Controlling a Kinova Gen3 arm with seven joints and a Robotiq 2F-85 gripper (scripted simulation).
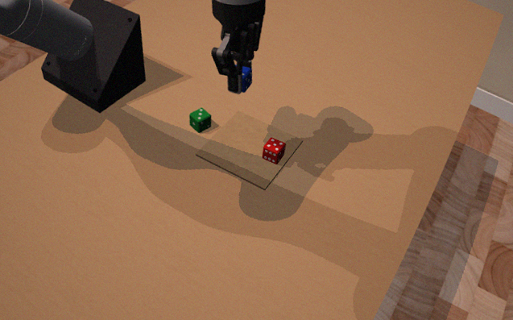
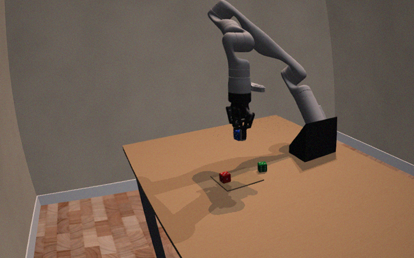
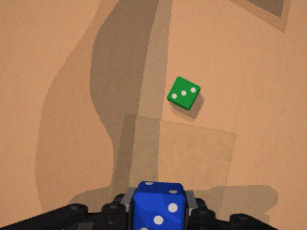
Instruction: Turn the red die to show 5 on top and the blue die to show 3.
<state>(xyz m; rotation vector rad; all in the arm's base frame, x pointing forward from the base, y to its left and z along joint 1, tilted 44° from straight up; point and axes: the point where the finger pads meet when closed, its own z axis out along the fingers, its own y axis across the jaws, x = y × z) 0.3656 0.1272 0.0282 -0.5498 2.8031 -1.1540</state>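
Right now the thin tan mat is 2 cm ahead of my hand, 2 cm to the left of it and 15 cm below it. Also, from my hand: blue die: right at my hand; then red die: 7 cm ahead, 3 cm to the left, 14 cm below; then green die: 8 cm behind, 1 cm to the right, 14 cm below.
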